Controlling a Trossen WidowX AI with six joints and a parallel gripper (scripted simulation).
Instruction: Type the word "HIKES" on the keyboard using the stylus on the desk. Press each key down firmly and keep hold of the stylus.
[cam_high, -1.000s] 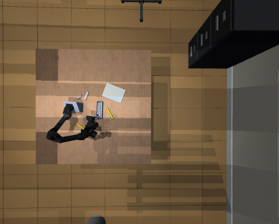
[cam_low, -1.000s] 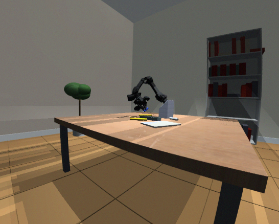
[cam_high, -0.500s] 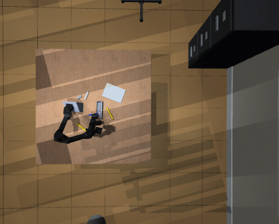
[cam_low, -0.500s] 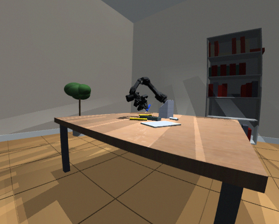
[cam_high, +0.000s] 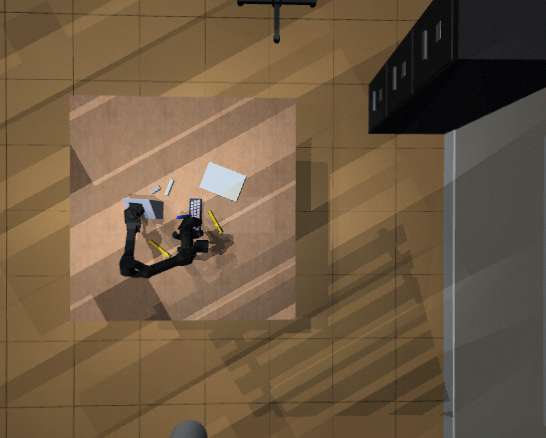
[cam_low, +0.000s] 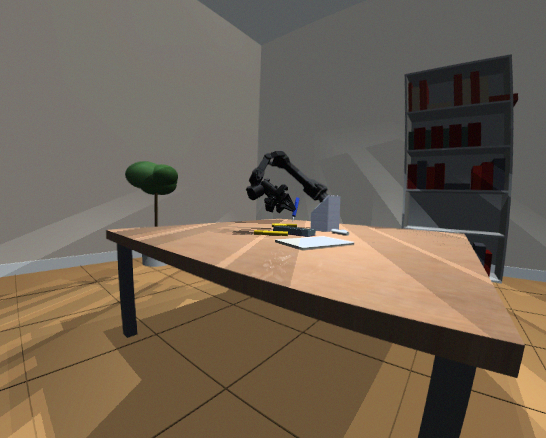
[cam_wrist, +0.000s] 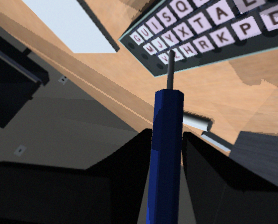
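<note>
Now: the stylus tip 4 cm below my gripper tip, 2 cm ahead of it and 1 cm to the left of it. The rest, counted from my gripper tip: white paper sheet 22 cm to the left, 16 cm ahead, 10 cm below; then blue stylus 1 cm below, 1 cm ahead.
</note>
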